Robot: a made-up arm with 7 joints. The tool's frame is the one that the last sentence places.
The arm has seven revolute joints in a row. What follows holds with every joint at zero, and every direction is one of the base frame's. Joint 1 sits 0.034 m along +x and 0.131 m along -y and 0.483 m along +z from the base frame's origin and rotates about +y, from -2.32 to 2.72 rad. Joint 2 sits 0.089 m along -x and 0.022 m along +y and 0.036 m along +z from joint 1 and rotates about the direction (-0.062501, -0.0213, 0.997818), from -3.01 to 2.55 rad. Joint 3 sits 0.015 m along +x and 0.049 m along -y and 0.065 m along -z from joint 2 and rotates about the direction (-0.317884, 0.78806, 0.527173), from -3.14 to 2.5 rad. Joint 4 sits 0.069 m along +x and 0.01 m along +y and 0.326 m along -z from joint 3 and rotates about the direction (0.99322, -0.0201, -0.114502), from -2.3 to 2.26 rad. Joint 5 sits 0.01 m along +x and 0.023 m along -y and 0.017 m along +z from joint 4 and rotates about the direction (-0.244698, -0.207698, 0.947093), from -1.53 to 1.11 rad. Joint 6 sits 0.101 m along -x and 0.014 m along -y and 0.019 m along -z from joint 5 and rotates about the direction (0.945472, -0.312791, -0.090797), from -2.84 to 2.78 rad. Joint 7 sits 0.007 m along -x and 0.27 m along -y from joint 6 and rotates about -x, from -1.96 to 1.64 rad. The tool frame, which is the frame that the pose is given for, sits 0.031 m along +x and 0.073 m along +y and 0.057 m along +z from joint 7; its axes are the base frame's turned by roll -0.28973, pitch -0.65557 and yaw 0.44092 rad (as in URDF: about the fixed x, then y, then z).
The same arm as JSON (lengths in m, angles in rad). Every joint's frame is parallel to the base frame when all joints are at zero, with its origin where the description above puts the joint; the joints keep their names.
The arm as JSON. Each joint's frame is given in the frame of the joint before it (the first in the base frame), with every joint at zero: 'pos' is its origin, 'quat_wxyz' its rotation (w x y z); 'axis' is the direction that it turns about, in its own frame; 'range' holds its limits. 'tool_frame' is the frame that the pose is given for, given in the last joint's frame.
{"length_unit": "m", "angle_unit": "rad", "joints": [
  {"joint": "joint 1", "pos": [0.034, -0.131, 0.483], "quat_wxyz": [1.0, 0.0, 0.0, 0.0], "axis": [0.0, 1.0, 0.0], "range": [-2.32, 2.72]},
  {"joint": "joint 2", "pos": [-0.089, 0.022, 0.036], "quat_wxyz": [1.0, 0.0, 0.0, 0.0], "axis": [-0.062501, -0.0213, 0.997818], "range": [-3.01, 2.55]},
  {"joint": "joint 3", "pos": [0.015, -0.049, -0.065], "quat_wxyz": [1.0, 0.0, 0.0, 0.0], "axis": [-0.317884, 0.78806, 0.527173], "range": [-3.14, 2.5]},
  {"joint": "joint 4", "pos": [0.069, 0.01, -0.326], "quat_wxyz": [1.0, 0.0, 0.0, 0.0], "axis": [0.99322, -0.0201, -0.114502], "range": [-2.3, 2.26]},
  {"joint": "joint 5", "pos": [0.01, -0.023, 0.017], "quat_wxyz": [1.0, 0.0, 0.0, 0.0], "axis": [-0.244698, -0.207698, 0.947093], "range": [-1.53, 1.11]},
  {"joint": "joint 6", "pos": [-0.101, -0.014, -0.019], "quat_wxyz": [1.0, 0.0, 0.0, 0.0], "axis": [0.945472, -0.312791, -0.090797], "range": [-2.84, 2.78]},
  {"joint": "joint 7", "pos": [-0.007, -0.27, 0.0], "quat_wxyz": [1.0, 0.0, 0.0, 0.0], "axis": [-1.0, 0.0, 0.0], "range": [-1.96, 1.64]}
], "tool_frame": {"pos": [0.031, 0.073, 0.057], "quat_wxyz": [0.92433, -0.0637, -0.340751, 0.159516]}}

